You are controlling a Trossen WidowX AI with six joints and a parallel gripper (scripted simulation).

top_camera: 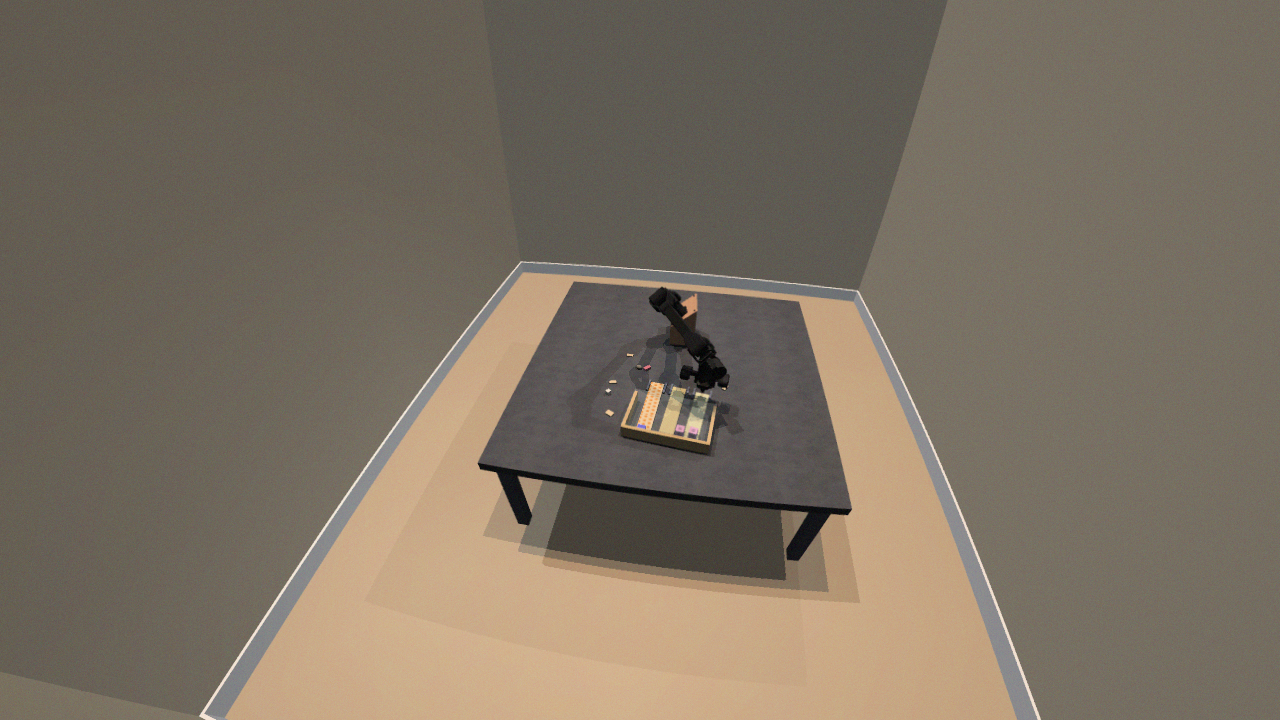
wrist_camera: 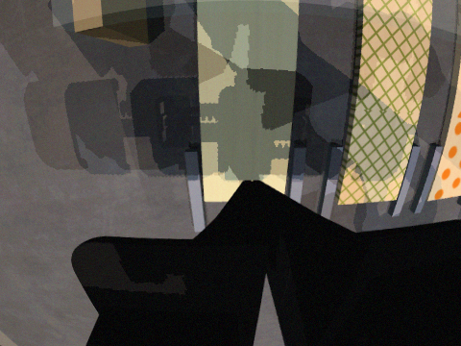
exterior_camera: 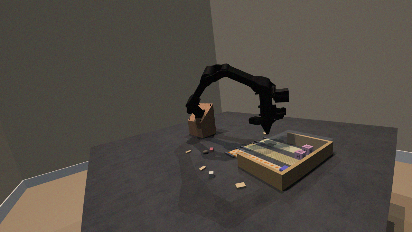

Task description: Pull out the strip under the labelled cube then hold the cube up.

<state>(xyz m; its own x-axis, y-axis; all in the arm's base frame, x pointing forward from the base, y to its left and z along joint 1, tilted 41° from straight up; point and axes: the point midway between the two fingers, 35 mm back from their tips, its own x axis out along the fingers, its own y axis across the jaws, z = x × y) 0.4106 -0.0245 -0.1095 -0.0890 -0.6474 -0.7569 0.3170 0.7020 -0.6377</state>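
Now: the pale yellow strip 90 mm ahead of my gripper tip, 30 mm to the right of it and 40 mm below it. From my gripper tip the other things lie so: white cube: 40 mm behind, 380 mm to the right, 40 mm below; red bit: 190 mm behind, 210 mm to the right, 40 mm below.
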